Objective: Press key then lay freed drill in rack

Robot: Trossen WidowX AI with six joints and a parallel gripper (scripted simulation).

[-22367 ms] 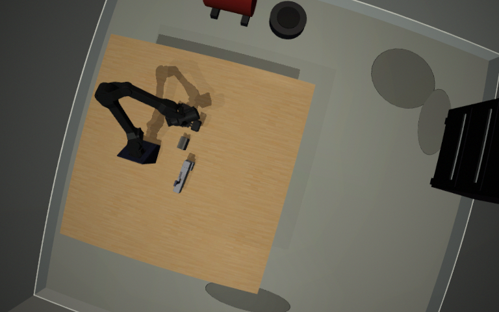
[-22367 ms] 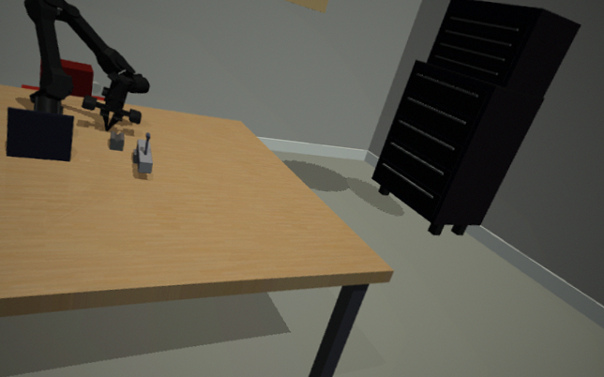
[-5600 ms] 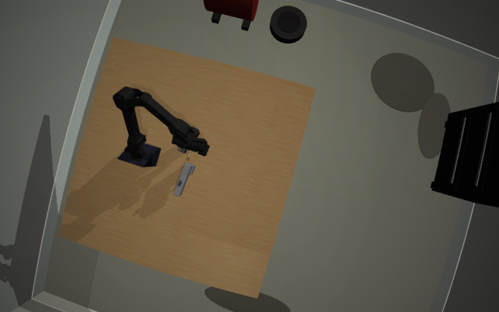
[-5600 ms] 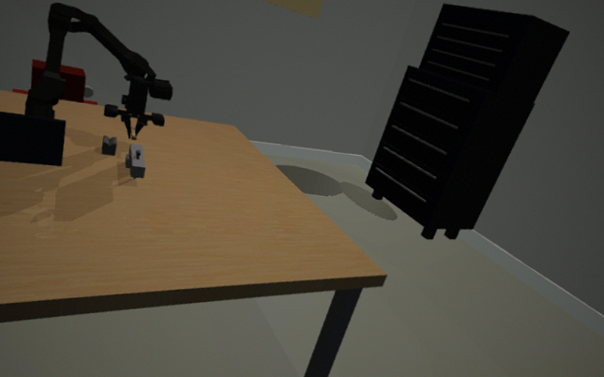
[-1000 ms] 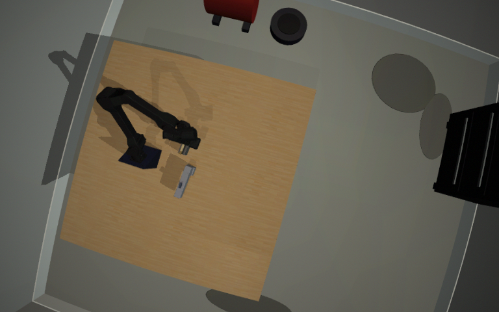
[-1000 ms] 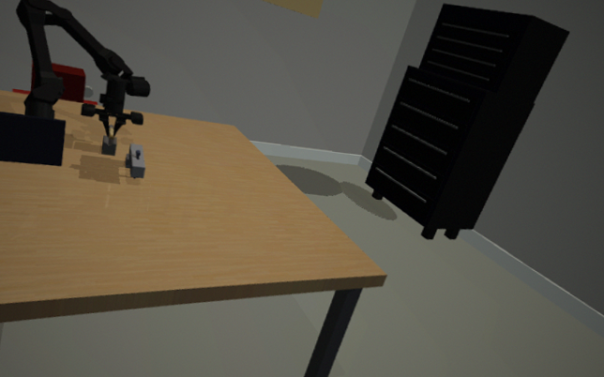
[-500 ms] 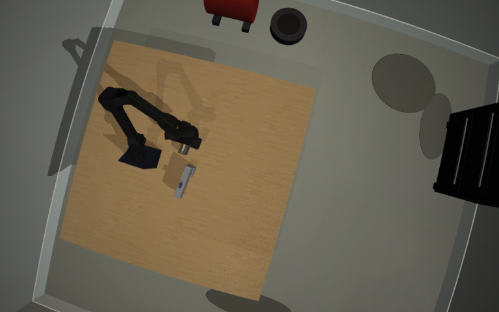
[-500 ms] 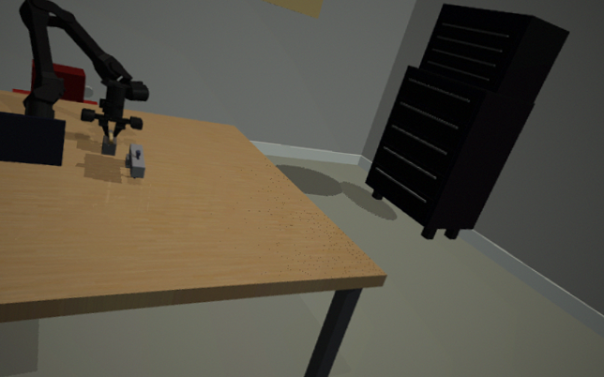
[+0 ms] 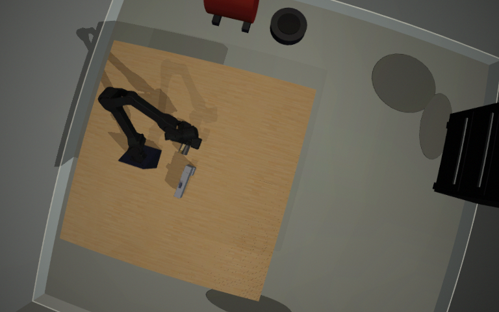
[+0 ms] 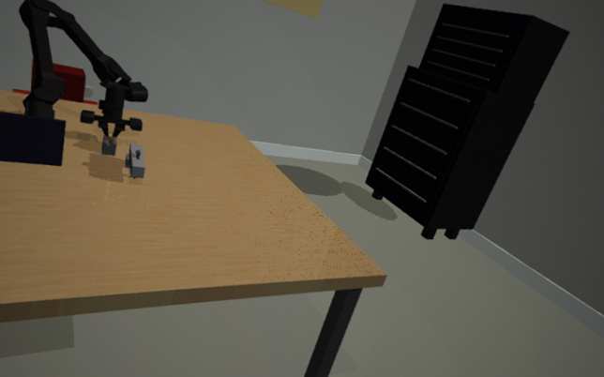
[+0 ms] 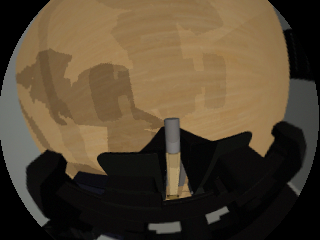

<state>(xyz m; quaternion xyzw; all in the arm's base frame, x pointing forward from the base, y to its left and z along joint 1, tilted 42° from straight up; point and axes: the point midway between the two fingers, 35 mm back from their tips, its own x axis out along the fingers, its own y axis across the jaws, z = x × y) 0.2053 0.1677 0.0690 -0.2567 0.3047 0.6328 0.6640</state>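
My gripper tip is now 40 mm to the left of the drill and 40 mm below it. Round my gripper tip: dark key 250 mm to the right, 50 mm ahead, 50 mm above; then grey holder block 230 mm to the right, 50 mm ahead, 30 mm above; then rack 50 mm to the right, 10 mm behind, 10 mm above.
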